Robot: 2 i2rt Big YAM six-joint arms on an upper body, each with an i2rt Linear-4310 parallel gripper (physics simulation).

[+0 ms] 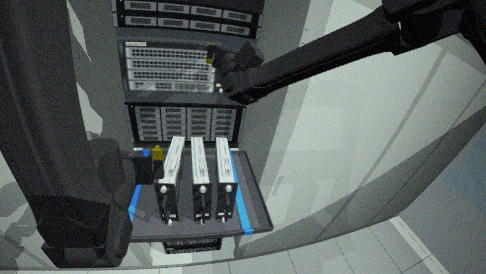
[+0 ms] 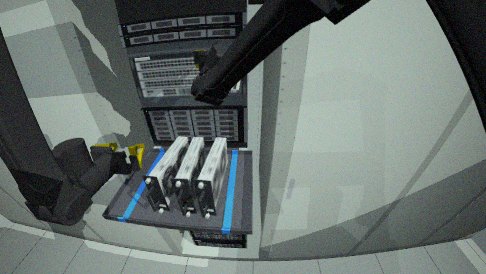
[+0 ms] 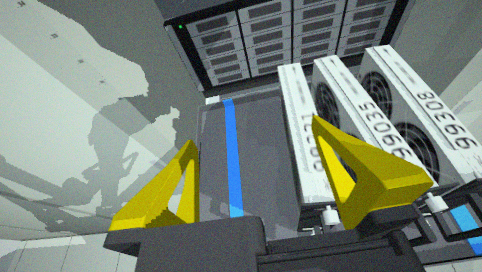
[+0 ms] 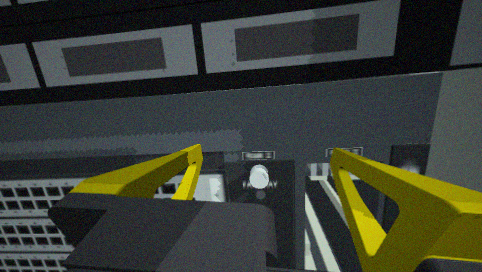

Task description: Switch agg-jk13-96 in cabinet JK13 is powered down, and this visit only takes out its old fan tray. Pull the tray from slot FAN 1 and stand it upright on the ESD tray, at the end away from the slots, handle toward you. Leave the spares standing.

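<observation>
The old fan tray (image 4: 281,194), a dark faceplate with a white knob, sits in slot FAN 1 of the switch (image 1: 167,70) (image 2: 162,80) (image 4: 30,210). My right gripper (image 4: 264,153) is open, its fingers on either side of this faceplate; the handle is hidden behind the gripper body. Three white spares stand upright on the dark ESD tray (image 1: 256,205) (image 2: 241,200) (image 3: 260,150): the left spare (image 1: 172,160) (image 2: 167,161) (image 3: 296,100), the middle spare (image 1: 199,162) (image 2: 190,164) and the right spare (image 1: 225,162) (image 2: 213,164). My left gripper (image 3: 251,133) is open and empty at the tray's left, beside the left spare.
The open FAN 2 slot (image 4: 327,220) with pale rails lies right of the old tray. Drive units stand above (image 1: 205,22) and below (image 1: 186,122) the switch. Blue strips (image 1: 242,212) (image 2: 230,195) (image 3: 232,155) run along the ESD tray's sides. Cabinet walls flank the rack.
</observation>
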